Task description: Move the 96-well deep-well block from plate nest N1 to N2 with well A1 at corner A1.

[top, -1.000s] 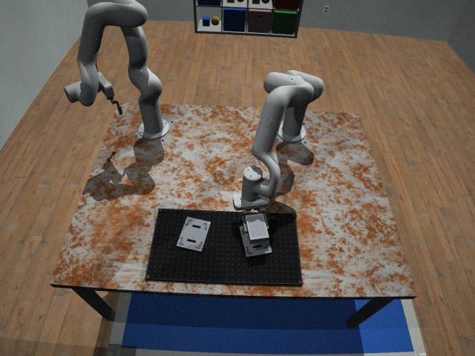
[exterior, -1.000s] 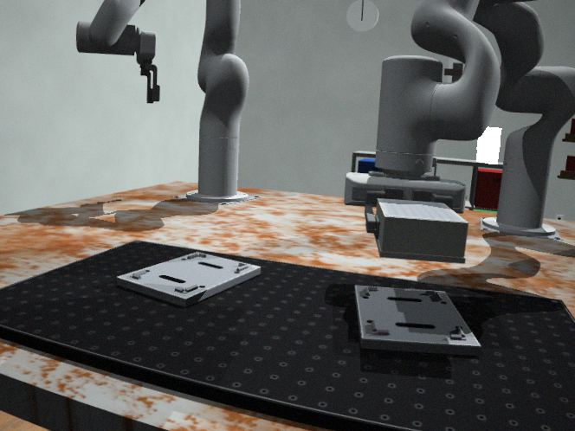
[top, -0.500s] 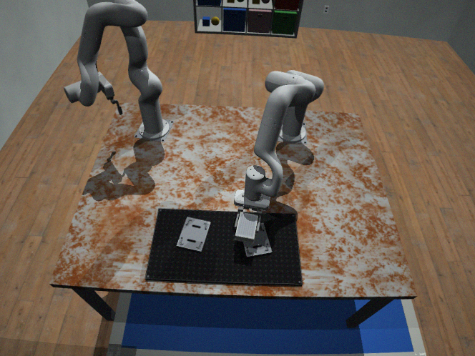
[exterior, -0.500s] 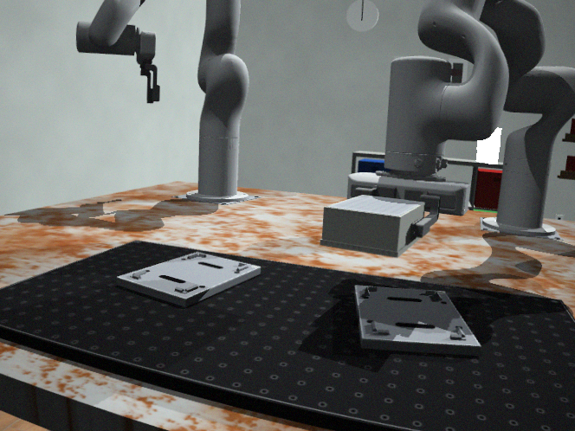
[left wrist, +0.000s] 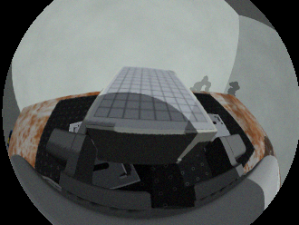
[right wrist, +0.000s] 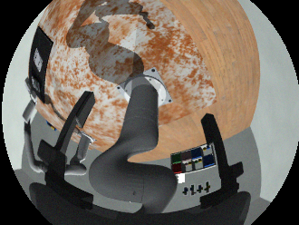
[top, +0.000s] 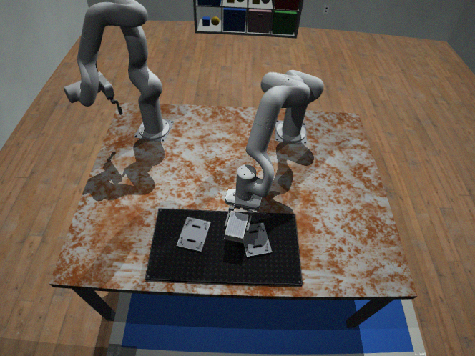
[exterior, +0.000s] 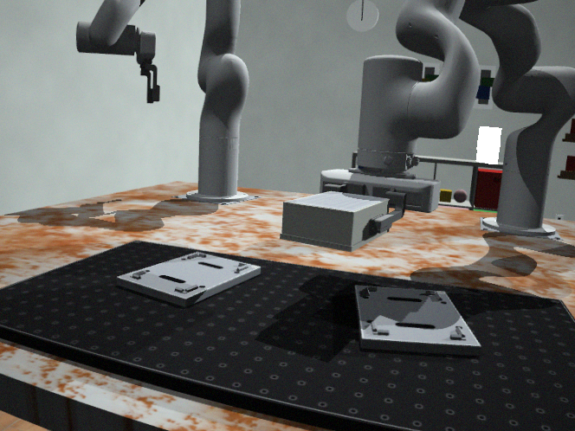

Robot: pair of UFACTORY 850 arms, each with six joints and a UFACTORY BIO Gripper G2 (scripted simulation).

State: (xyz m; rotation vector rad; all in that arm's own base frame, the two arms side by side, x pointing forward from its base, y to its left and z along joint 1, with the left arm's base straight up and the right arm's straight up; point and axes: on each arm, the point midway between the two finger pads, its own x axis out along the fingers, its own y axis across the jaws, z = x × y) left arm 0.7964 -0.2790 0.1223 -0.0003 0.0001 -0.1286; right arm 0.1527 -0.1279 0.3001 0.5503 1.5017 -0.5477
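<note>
The nest N2 is 20 cm to the right of my left hand, 10 cm below it and 1 cm behind it. From my left hand the other things lie so: white deep-well block: 1 cm ahead; then A1 label: 13 cm to the left, 10 cm below, 7 cm behind; then nest N1: 10 cm below, 9 cm to the left, 2 cm ahead.
</note>
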